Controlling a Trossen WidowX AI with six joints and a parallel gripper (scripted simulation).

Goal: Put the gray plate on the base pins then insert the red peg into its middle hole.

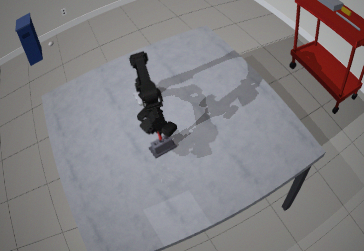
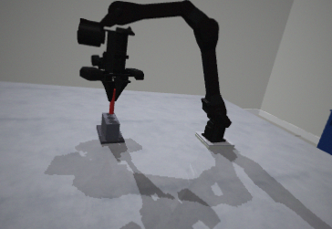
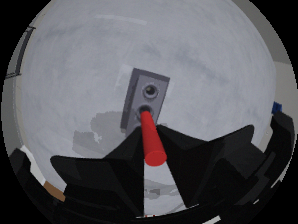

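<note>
Right now the red peg is right at my gripper tip. Also, from my gripper tip: gray plate (7 cm below).
</note>
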